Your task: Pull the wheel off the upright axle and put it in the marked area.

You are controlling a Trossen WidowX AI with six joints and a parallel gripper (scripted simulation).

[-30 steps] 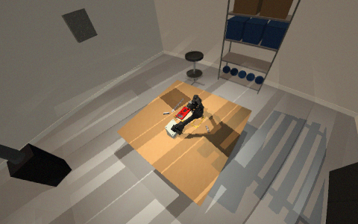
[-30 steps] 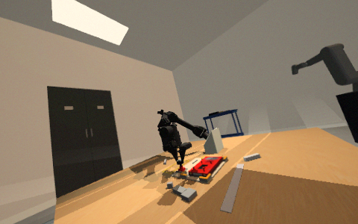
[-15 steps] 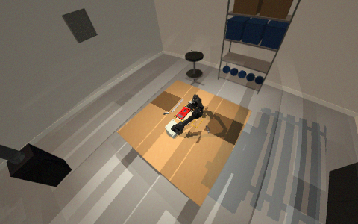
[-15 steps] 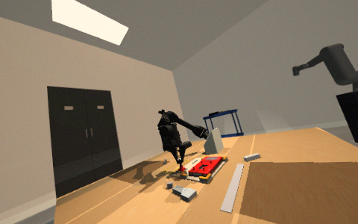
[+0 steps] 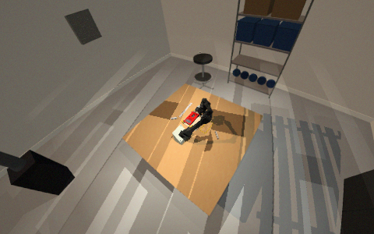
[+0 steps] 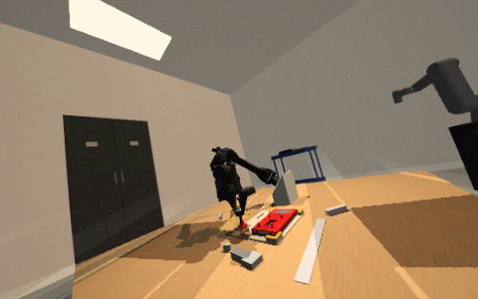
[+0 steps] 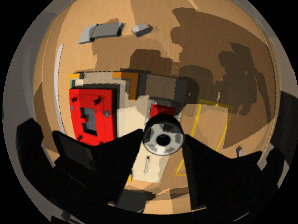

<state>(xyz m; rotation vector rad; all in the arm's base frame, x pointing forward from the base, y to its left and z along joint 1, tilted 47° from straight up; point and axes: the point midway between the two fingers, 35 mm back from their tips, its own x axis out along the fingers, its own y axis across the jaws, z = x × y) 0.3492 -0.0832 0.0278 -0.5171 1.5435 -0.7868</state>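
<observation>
Right now my gripper tip is 10 cm to the right of the pale grey plate, 6 cm above it and 4 cm past it. Also, from my gripper tip: long grey strip: 29 cm to the left, 7 cm below, 6 cm ahead.
</observation>
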